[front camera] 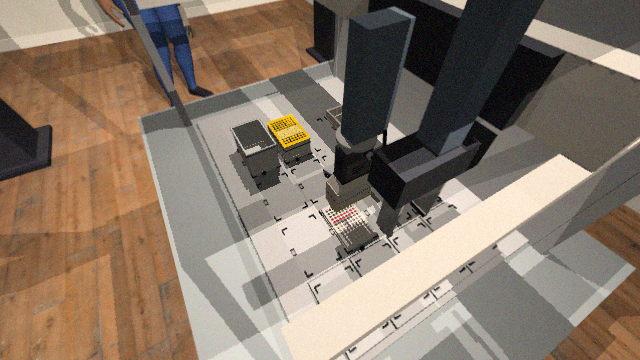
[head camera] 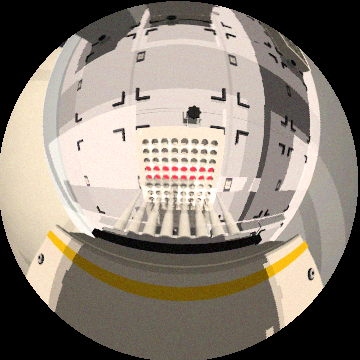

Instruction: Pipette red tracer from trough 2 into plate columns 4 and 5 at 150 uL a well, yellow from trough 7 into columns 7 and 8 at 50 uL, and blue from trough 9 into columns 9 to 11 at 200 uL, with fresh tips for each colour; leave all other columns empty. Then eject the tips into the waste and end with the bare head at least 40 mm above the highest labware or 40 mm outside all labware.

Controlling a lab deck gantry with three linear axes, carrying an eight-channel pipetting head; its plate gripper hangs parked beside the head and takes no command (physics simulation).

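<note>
The white plate [front camera: 350, 228] [head camera: 175, 133] lies below the head. Red liquid [front camera: 345, 216] [head camera: 183, 169] fills two neighbouring columns, the fourth and fifth from the far edge in the head view; the three columns beyond look empty. The pipetting head [front camera: 348, 193] is low over the plate's far part in the front view. Its pale channels [head camera: 185, 222] point down at the plate; their tip ends are hard to make out. The trough block [front camera: 332, 116] is partly hidden behind the head column. My parked plate gripper [front camera: 407, 220] hangs beside the head, its paddles apart with nothing seen between them.
The yellow tip rack [front camera: 296, 142] stands at the back left, beside the open grey waste bin [front camera: 260, 160]. A pale beam [front camera: 440, 250] crosses the front of the deck. The dark gantry carriage [front camera: 430, 172] is right of the head.
</note>
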